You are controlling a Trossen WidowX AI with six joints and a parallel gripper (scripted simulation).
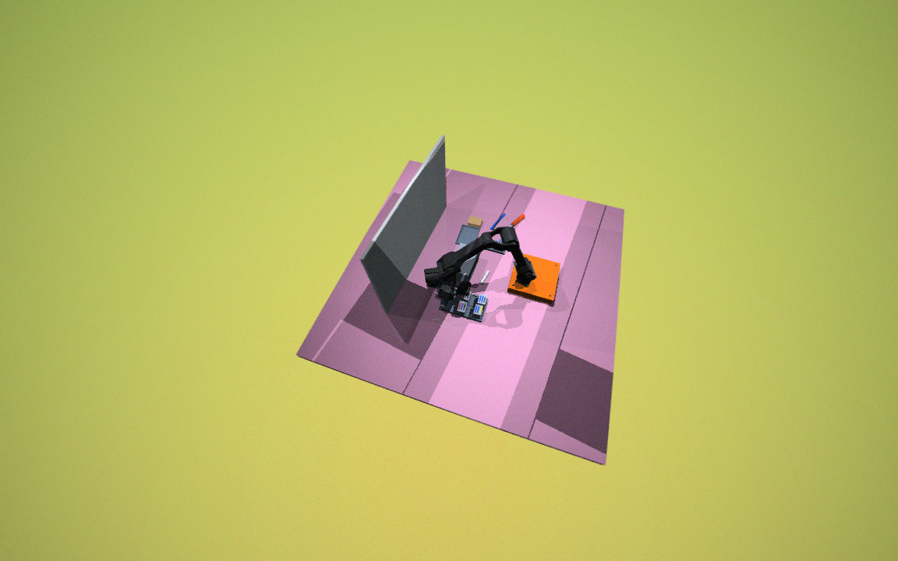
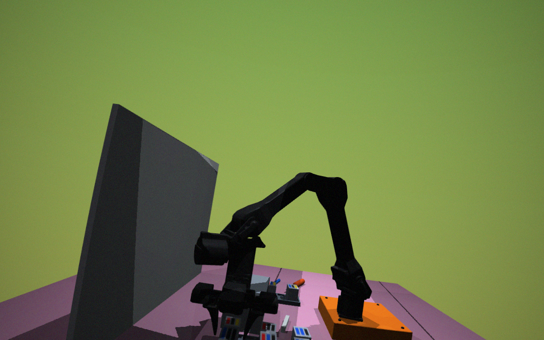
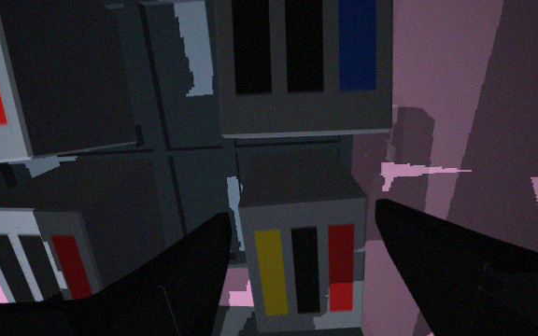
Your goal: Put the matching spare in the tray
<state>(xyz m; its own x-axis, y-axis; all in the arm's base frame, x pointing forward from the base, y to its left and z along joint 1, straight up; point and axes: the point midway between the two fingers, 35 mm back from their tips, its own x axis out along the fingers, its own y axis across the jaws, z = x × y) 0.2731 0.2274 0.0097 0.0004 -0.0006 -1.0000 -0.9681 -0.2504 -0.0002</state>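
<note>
Right now the grey spare block is 2 cm above my gripper tip. Round my gripper tip: grey tray: 9 cm ahead, 34 cm to the right, 1 cm below; then grey box: 1 cm ahead, 14 cm to the right, 3 cm above; then tall grey panel: 25 cm ahead, 12 cm to the right, 21 cm above.
</note>
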